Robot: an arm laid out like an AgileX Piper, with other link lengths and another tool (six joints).
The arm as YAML. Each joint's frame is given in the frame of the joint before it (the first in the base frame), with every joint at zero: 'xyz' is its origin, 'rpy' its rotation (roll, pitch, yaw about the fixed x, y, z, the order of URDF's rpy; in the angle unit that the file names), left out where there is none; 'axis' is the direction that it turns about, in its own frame. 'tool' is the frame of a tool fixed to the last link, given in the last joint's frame.
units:
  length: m
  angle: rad
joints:
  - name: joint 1
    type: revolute
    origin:
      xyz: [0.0, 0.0, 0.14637]
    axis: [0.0, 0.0, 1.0]
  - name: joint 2
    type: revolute
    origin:
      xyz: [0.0, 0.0, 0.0]
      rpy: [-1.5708, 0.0, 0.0]
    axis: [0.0, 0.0, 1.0]
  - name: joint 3
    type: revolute
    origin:
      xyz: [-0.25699, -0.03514, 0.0]
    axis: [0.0, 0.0, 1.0]
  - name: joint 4
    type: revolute
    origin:
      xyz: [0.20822, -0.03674, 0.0]
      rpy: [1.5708, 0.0, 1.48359]
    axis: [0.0, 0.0, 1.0]
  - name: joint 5
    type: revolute
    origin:
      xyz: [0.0, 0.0, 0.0]
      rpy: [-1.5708, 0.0, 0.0]
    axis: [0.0, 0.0, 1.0]
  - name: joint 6
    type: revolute
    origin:
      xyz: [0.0, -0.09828, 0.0]
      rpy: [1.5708, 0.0, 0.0]
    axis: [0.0, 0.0, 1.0]
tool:
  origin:
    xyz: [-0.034, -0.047, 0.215]
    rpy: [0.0, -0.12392, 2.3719]
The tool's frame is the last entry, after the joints.
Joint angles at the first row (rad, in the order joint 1, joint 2, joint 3, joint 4, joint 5, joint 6):
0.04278 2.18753 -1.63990 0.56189 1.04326 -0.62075
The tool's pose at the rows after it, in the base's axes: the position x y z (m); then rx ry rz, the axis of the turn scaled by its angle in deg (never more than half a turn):
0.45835 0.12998 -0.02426 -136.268 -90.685 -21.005
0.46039 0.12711 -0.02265 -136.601 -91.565 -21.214
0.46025 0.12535 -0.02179 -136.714 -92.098 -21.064
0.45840 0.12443 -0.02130 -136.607 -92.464 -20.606
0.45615 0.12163 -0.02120 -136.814 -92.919 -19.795
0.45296 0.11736 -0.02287 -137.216 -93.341 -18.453
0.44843 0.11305 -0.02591 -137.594 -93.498 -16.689
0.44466 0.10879 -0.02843 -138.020 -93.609 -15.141
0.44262 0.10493 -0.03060 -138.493 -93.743 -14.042
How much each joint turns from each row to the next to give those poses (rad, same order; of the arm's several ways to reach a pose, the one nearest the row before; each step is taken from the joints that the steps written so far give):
-0.00072 -0.00412 -0.00332 -0.01508 0.00017 0.00035
-0.00045 -0.00389 -0.00271 -0.01163 -0.00253 -0.00125
-0.00037 -0.00359 -0.00032 -0.00815 0.00201 0.00013
-0.00034 -0.00330 0.00001 -0.00631 0.00730 0.00095
-0.00010 -0.00441 0.00004 -0.01414 0.00771 0.00640
-0.00001 -0.00190 -0.00001 -0.01983 0.00849 0.01052
0.00011 0.00080 0.00001 -0.01995 0.01115 0.01331
0.00000 0.00042 0.00007 -0.01846 0.00911 0.01258
0.00008 0.00121 -0.00005 -0.01551 0.00371 0.00973

